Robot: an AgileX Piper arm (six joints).
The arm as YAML. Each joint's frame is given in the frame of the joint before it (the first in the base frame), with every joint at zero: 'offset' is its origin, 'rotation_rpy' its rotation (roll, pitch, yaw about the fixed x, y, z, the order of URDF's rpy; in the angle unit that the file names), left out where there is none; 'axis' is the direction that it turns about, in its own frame. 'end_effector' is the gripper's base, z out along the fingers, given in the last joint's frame.
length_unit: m
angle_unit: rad
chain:
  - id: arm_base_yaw
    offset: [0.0, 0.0, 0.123]
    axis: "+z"
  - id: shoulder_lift
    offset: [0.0, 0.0, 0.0]
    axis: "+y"
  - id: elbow
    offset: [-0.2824, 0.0, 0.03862]
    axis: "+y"
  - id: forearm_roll
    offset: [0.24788, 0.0, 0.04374]
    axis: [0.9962, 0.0, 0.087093]
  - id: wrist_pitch
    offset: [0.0, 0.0, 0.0]
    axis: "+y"
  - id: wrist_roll
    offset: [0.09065, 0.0, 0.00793]
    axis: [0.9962, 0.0, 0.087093]
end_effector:
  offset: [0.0, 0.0, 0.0]
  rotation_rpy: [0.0, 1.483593, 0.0]
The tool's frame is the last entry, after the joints.
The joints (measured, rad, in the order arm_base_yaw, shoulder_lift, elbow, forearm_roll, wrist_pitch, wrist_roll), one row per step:
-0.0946, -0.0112, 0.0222, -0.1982, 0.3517, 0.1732
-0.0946, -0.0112, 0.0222, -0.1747, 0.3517, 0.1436
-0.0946, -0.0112, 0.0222, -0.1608, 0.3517, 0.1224
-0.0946, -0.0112, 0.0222, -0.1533, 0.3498, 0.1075
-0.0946, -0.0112, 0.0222, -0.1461, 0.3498, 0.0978
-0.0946, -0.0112, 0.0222, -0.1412, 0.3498, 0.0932
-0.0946, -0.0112, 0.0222, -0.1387, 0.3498, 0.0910
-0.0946, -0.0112, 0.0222, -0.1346, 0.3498, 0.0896
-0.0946, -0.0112, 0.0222, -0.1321, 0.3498, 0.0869
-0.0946, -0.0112, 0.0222, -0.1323, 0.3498, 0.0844
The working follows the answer.
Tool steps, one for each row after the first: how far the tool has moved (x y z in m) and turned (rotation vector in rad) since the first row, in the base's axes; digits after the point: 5 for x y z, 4 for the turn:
0.00008, 0.00072, -0.00014, -0.0048, 0.0024, 0.0097
0.00012, 0.00115, -0.00021, -0.0112, 0.0042, 0.0164
0.00020, 0.00140, -0.00008, -0.0182, 0.0038, 0.0212
0.00022, 0.00162, -0.00011, -0.0203, 0.0045, 0.0243
0.00024, 0.00177, -0.00014, -0.0198, 0.0047, 0.0259
0.00025, 0.00185, -0.00015, -0.0194, 0.0047, 0.0267
0.00026, 0.00197, -0.00016, -0.0167, 0.0045, 0.0274
0.00027, 0.00205, -0.00017, -0.0168, 0.0046, 0.0283
0.00027, 0.00204, -0.00017, -0.0194, 0.0050, 0.0290

Tool pose at each row, in the base's axes (x y z in m, rotation vector in rad; rounded; the steps above come from the unrounded poses):
0.05223, -0.01116, 0.17533, 0.1225, 1.8374, -0.1379
0.05231, -0.01044, 0.17519, 0.1101, 1.8397, -0.1358
0.05236, -0.01001, 0.17512, 0.0994, 1.8412, -0.1371
0.05243, -0.00976, 0.17525, 0.0901, 1.8403, -0.1401
0.05245, -0.00954, 0.17521, 0.0857, 1.8409, -0.1398
0.05247, -0.00939, 0.17519, 0.0845, 1.8412, -0.1383
0.05248, -0.00931, 0.17518, 0.0841, 1.8413, -0.1374
0.05249, -0.00918, 0.17516, 0.0854, 1.8413, -0.1344
0.05250, -0.00911, 0.17515, 0.0844, 1.8415, -0.1339
0.05250, -0.00911, 0.17516, 0.0820, 1.8416, -0.1358

